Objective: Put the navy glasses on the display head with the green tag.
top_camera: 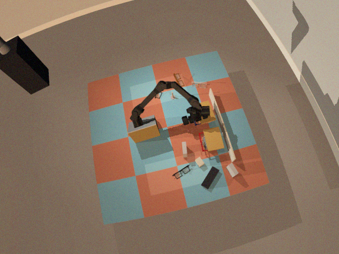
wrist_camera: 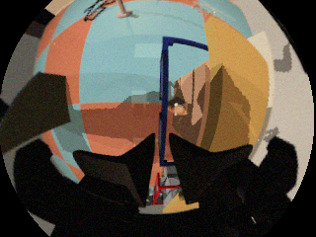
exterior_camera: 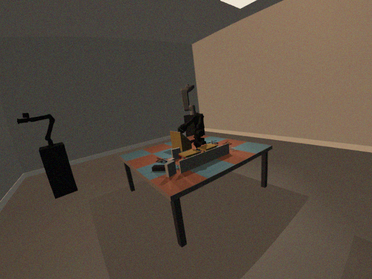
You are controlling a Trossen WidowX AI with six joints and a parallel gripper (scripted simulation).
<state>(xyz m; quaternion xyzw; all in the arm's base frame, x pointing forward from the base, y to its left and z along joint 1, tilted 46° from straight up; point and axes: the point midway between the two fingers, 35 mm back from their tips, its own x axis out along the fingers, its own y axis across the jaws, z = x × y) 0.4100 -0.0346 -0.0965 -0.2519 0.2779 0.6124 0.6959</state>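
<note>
Right now the yellow-topped head is 7 cm ahead of my gripper tip, 3 cm to the left of it and 1 cm below it. Also, from my gripper tip: black case: 44 cm to the right, 6 cm behind, 4 cm below; then display head: 19 cm to the right, 4 cm ahead, 1 cm below; then pale backboard: 19 cm ahead, 10 cm to the right, 1 cm below.
</note>
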